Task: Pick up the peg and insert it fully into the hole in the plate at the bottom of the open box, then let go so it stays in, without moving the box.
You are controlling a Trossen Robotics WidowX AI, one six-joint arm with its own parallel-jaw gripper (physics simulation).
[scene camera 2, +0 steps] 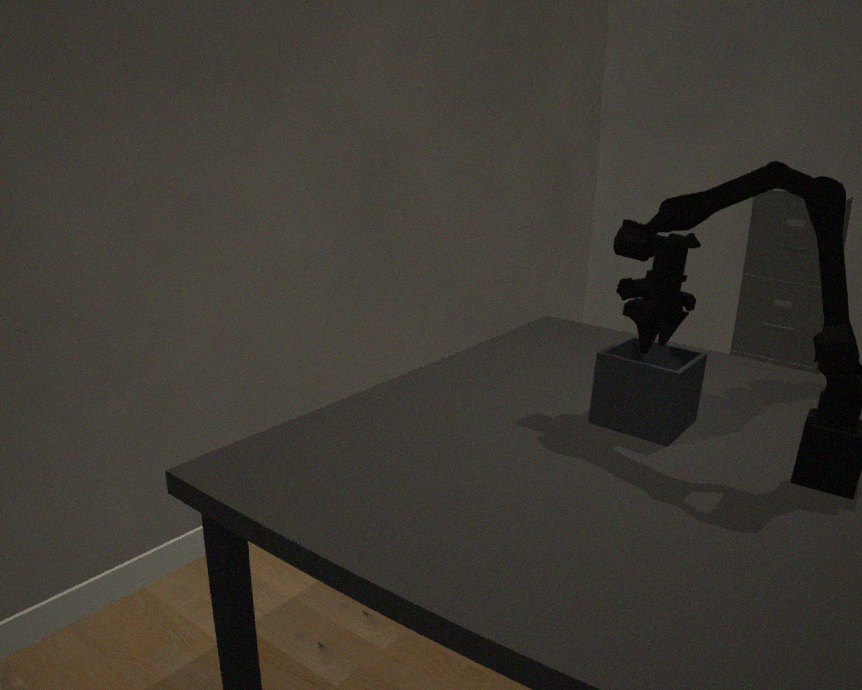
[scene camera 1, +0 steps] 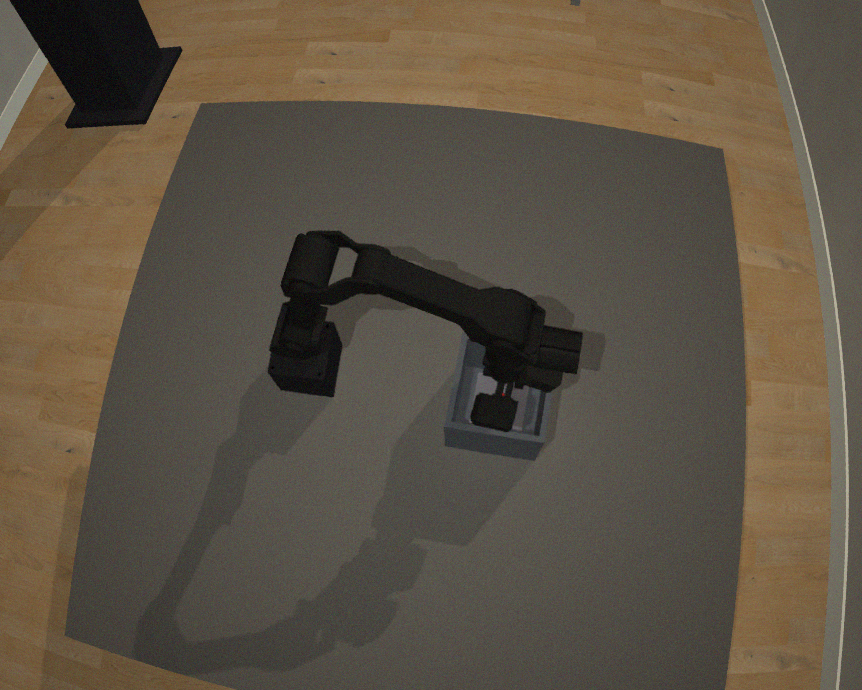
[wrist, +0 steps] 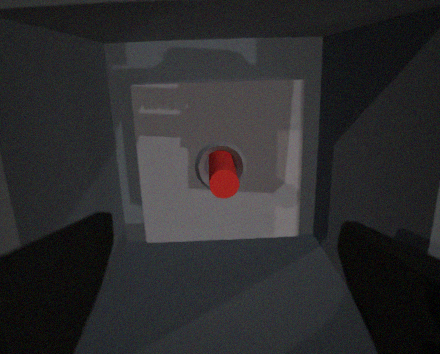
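Where they show: gripper, fingertip midpoint: [scene camera 2: 652, 349] [scene camera 1: 505, 385] [wrist: 228, 231]; arm's base at its link origin: [scene camera 2: 837, 423] [scene camera 1: 301, 345].
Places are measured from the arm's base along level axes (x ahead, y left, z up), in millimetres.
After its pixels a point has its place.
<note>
The red peg [wrist: 223, 177] @[x 348, y -42, z -15 mm] [scene camera 1: 503, 394] @[x 349, y -39, z -15 mm] stands upright in the round hole [wrist: 201, 167] @[x 346, y -32, z -44 mm] of the pale square plate [wrist: 167, 210] @[x 322, y -10, z -46 mm], with its top end showing above the plate. How deep it sits cannot be told. The peg does not show in scene camera 2. The plate lies at the bottom of the open blue-grey box [scene camera 1: 492, 441] @[x 340, y -122, z -9 mm] [scene camera 2: 639, 395] @[x 337, y 39, z -24 mm] [wrist: 215, 285] @[x 276, y -33, z -36 mm]. My gripper [wrist: 228, 231] @[x 348, y -41, z 41 mm] [scene camera 2: 653, 348] @[x 348, y -41, z 41 mm] is open and empty, pointing down above the peg, with its fingertips around the level of the box rim. The fingers are apart from the peg on both sides.
The box walls surround the plate on all sides. The box stands on the dark grey table [scene camera 1: 611, 503] @[x 572, y -194, z -104 mm] [scene camera 2: 431, 467] @[x 548, y 369, z -103 mm], and the arm base [scene camera 1: 305, 366] @[x 15, y -36, z -2 mm] [scene camera 2: 826, 453] @[x 6, y 48, z -37 mm] stands to one side of it. A grey cabinet [scene camera 2: 776, 287] is behind the table. A black pillar [scene camera 1: 107, 57] stands on the floor.
</note>
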